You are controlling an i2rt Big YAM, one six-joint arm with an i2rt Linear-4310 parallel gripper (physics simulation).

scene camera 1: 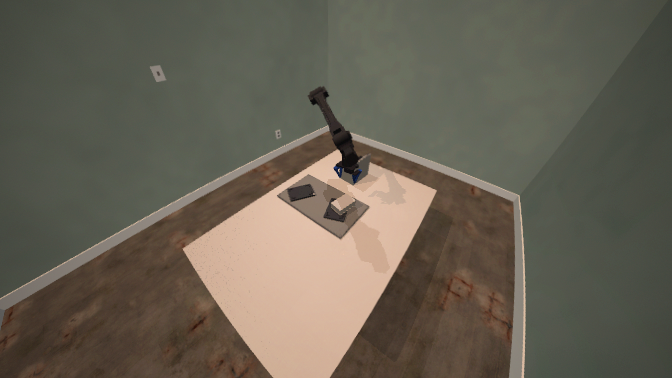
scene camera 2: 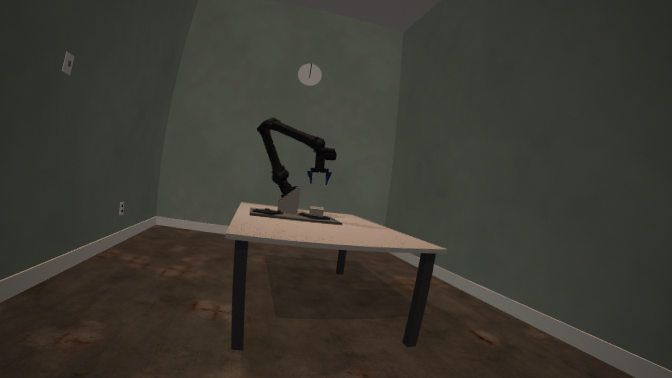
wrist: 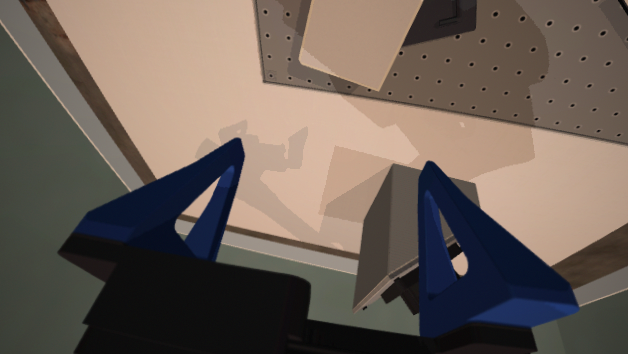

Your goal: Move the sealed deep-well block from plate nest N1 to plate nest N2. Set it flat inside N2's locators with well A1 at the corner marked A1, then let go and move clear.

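Pixels of known places: gripper, fingertip midpoint: (scene camera 1: 347, 180) (scene camera 2: 318, 184) (wrist: 330, 157); arm's base at its link origin: (scene camera 2: 288, 192) (wrist: 417, 269).
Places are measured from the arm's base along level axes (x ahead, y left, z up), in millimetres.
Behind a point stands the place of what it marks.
The sealed deep-well block (scene camera 1: 343, 202) @[x 319, y 160, z -61 mm] (scene camera 2: 316, 210) @[x 374, y 143, z -72 mm] (wrist: 355, 40) @[x 288, y 157, z -59 mm] is pale with a flat top. It sits turned and off-centre on a dark plate nest (scene camera 1: 333, 216) @[x 410, y 161, z -105 mm] (wrist: 445, 20) @[x 303, y 80, z -101 mm], taken to be N1; its far part is cut off in the wrist view. The other dark nest, taken to be N2, (scene camera 1: 301, 192) @[x 391, y -131, z -105 mm] (scene camera 2: 266, 211) @[x 442, y -154, z -105 mm] holds no block. No nest label or A1 mark is legible. My gripper (scene camera 1: 348, 180) @[x 286, y 153, z 83 mm] (scene camera 2: 319, 183) @[x 286, y 153, z 83 mm] (wrist: 330, 157) @[x 286, y 153, z 83 mm] has blue fingers and is wide open and empty. It points down, well above the block's height, and lies toward the arm's base from the block in scene camera 1.
Both nests stand on a grey perforated board (scene camera 1: 315, 206) @[x 413, y 19, z -117 mm] (scene camera 2: 292, 218) @[x 500, y -8, z -120 mm] (wrist: 500, 75) @[x 256, y 0, z -117 mm] on the pale table (scene camera 1: 280, 280) @[x 842, y 214, z -130 mm] (scene camera 2: 320, 235) @[x 922, y 72, z -130 mm]. The arm's grey base mount (scene camera 1: 366, 166) @[x -62, y 74, z -36 mm] (scene camera 2: 289, 202) @[x 80, y 5, z -63 mm] (wrist: 377, 225) @[x 18, y 70, z -50 mm] stands upright behind the board. Shadows of the arm fall across board and table.
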